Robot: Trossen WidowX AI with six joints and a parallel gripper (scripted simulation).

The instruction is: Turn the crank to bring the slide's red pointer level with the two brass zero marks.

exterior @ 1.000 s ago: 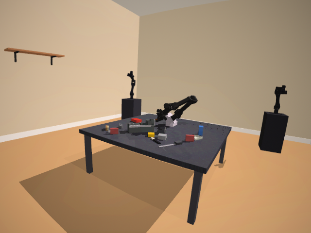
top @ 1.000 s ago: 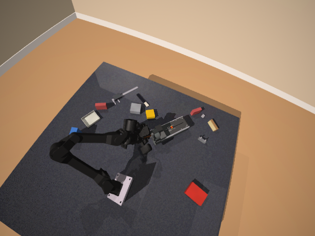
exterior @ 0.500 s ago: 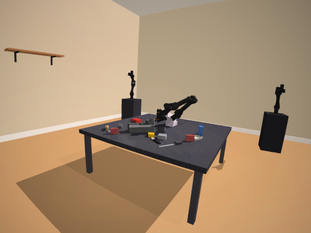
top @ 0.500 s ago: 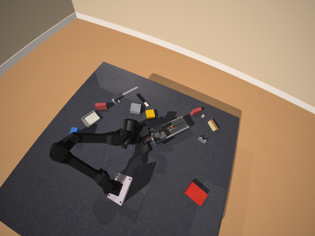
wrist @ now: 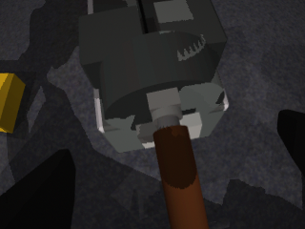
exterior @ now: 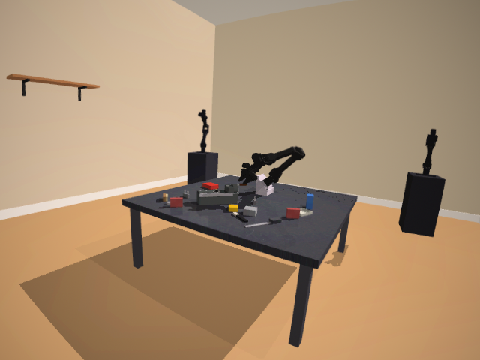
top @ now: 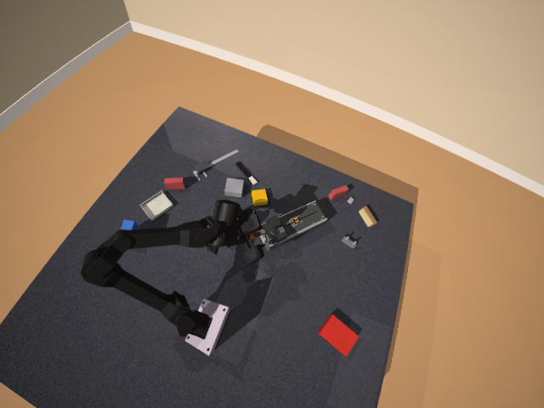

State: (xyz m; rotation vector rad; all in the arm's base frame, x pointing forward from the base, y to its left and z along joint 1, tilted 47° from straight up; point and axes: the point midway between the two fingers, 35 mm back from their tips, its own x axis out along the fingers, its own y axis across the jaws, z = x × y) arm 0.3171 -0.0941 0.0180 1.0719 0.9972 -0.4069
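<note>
Now: gripper tip 10 mm past the brown crank handle, 10 mm to the right of it and 10 mm above it. The rest, counted from my gripper tip: grey block: 200 mm ahead, 170 mm to the left, 110 mm below; yellow block: 200 mm ahead, 50 mm to the left, 120 mm below; red pointer: 120 mm ahead, 120 mm to the right, 50 mm below.
</note>
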